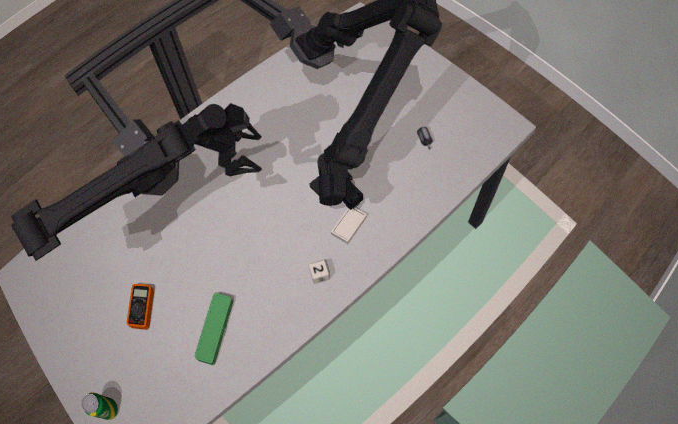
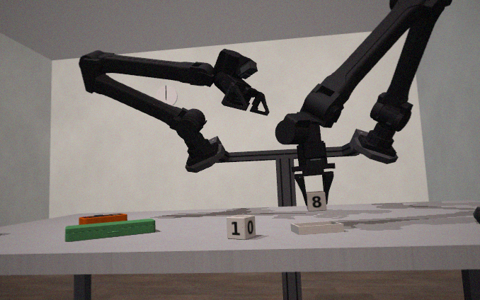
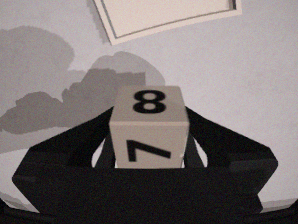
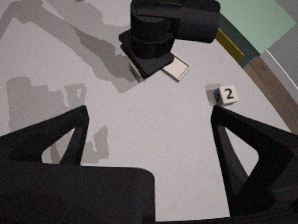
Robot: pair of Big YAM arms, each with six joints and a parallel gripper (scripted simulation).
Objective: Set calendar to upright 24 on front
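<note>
The calendar tray is 80 mm ahead of my left hand, 20 mm to the right of it and 50 mm below it. Round my left hand: green box (40 mm ahead, 500 mm to the right, 50 mm below); dark object (50 mm ahead, 360 mm to the left, 40 mm below).
</note>
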